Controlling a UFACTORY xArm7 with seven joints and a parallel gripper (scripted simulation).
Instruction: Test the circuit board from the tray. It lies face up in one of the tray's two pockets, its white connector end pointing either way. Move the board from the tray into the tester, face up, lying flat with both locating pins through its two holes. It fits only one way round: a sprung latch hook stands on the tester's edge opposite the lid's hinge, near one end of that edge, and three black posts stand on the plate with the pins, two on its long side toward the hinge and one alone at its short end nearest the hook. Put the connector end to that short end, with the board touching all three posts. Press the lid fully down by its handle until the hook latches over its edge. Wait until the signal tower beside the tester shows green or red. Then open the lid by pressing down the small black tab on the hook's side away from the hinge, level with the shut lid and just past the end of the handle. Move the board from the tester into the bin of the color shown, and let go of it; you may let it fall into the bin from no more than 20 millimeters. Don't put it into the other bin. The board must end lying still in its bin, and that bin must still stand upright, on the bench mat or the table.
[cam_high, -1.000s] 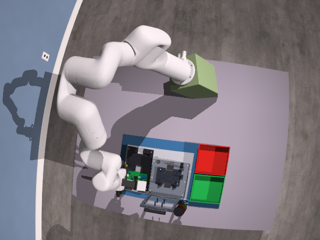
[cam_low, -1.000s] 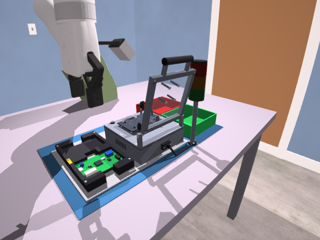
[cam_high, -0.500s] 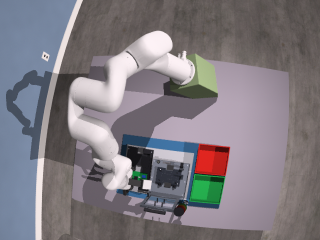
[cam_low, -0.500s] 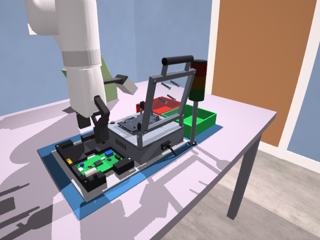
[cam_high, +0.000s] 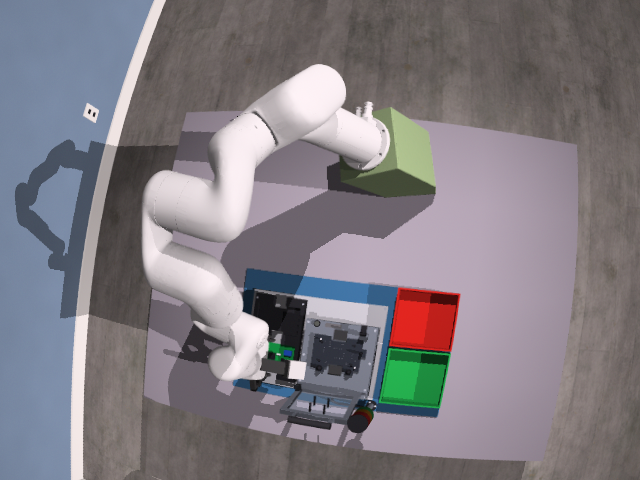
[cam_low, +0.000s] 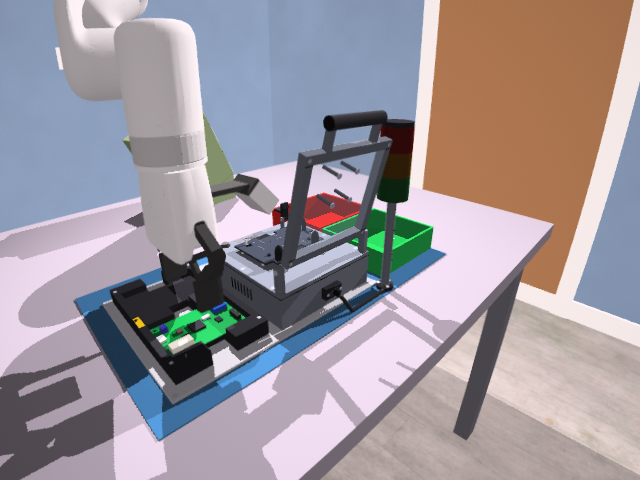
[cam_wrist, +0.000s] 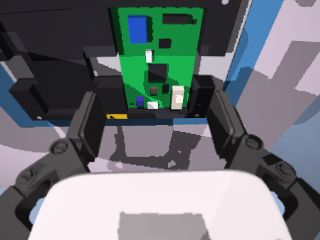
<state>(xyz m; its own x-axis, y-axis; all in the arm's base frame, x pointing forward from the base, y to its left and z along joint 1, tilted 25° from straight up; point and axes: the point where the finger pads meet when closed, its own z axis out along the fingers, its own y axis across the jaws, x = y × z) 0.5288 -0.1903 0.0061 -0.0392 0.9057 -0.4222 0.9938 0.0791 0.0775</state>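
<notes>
Now: the green circuit board 6 cm below my hand. Round my hand: clear lid 17 cm to the left, 10 cm above, 8 cm ahead; green bin 37 cm to the left, 7 cm below, 1 cm behind; plate 17 cm to the left, 4 cm behind, 1 cm below.
</notes>
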